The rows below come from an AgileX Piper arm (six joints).
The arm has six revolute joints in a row. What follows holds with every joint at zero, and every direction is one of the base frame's.
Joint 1 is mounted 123 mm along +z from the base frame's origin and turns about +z.
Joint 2 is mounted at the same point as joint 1 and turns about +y.
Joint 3 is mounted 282.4 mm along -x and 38.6 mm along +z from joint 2 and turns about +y.
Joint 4 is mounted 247.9 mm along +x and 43.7 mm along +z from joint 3 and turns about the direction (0.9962, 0, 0.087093).
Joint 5 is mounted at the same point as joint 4 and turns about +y.
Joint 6 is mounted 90.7 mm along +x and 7.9 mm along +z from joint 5 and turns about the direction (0.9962, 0, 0.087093).
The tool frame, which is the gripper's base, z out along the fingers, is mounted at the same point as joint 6; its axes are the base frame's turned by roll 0, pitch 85.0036 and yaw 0 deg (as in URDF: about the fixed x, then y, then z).
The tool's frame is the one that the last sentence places.
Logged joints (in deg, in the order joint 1, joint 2, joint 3, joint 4, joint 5, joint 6), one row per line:
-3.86, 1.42, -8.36, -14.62, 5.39, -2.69
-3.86, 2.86, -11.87, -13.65, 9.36, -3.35
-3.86, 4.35, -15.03, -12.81, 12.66, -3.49
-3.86, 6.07, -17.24, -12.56, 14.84, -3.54
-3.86, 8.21, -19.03, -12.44, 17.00, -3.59
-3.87, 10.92, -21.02, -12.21, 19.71, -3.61
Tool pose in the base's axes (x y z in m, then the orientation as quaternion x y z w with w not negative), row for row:
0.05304, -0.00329, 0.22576, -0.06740, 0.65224, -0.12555, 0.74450
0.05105, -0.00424, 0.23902, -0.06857, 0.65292, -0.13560, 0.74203
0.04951, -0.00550, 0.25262, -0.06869, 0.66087, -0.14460, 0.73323
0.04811, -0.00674, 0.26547, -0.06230, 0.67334, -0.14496, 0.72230
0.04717, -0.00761, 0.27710, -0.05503, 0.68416, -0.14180, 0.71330
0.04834, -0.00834, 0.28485, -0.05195, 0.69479, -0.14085, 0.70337
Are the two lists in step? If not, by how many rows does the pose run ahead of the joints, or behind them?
The pose runs 2 rows behind the joints: the pose in row i belongs to the joints in row i - 2.
